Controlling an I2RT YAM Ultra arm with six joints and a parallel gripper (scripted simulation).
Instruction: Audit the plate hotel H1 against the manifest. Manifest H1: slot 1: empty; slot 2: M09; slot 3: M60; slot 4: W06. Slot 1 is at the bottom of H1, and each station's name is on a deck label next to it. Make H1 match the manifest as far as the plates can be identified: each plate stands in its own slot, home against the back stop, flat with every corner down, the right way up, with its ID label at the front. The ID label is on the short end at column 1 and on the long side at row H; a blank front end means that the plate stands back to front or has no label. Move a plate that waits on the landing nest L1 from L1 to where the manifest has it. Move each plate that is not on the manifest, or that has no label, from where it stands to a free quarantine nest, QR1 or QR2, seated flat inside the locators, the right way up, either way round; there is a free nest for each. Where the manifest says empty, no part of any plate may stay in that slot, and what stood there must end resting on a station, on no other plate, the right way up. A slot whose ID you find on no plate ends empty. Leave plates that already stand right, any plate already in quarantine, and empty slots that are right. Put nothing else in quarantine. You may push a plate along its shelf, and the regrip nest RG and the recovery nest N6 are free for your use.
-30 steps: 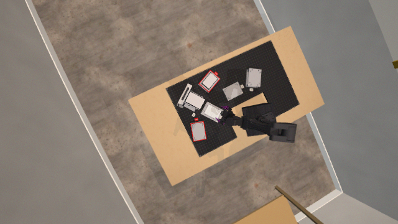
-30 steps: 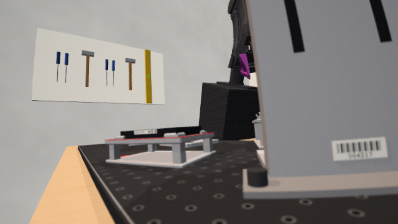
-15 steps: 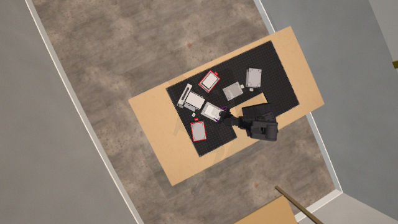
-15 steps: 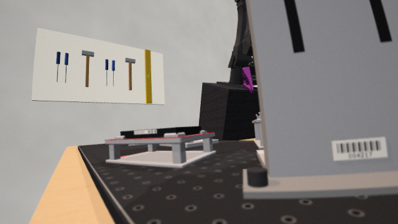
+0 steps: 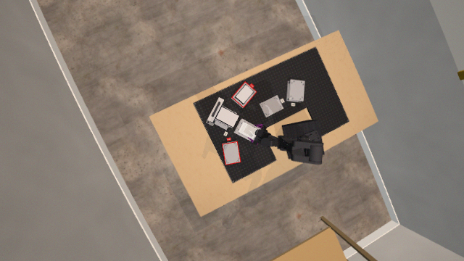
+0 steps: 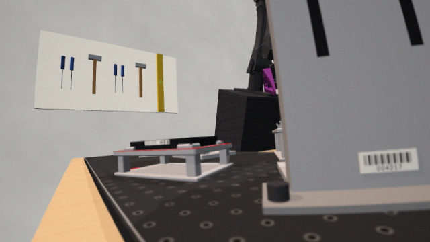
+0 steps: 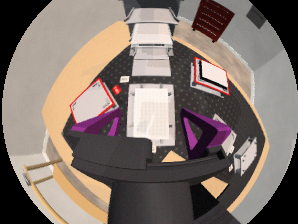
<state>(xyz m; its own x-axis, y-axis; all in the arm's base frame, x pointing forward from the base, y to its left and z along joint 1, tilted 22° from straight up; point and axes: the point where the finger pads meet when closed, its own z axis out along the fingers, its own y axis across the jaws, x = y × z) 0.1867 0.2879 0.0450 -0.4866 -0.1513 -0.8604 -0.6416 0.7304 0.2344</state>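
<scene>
My hand is 8 cm above the white well plate, 1 cm to the right of it and 1 cm short of it. From my hand the other things lie so: plate hotel H1: 21 cm ahead, 18 cm to the left; red-rimmed nest: 19 cm to the left, 11 cm below, 10 cm behind; black-sided plate: 27 cm ahead, 10 cm below, 8 cm to the right.
</scene>
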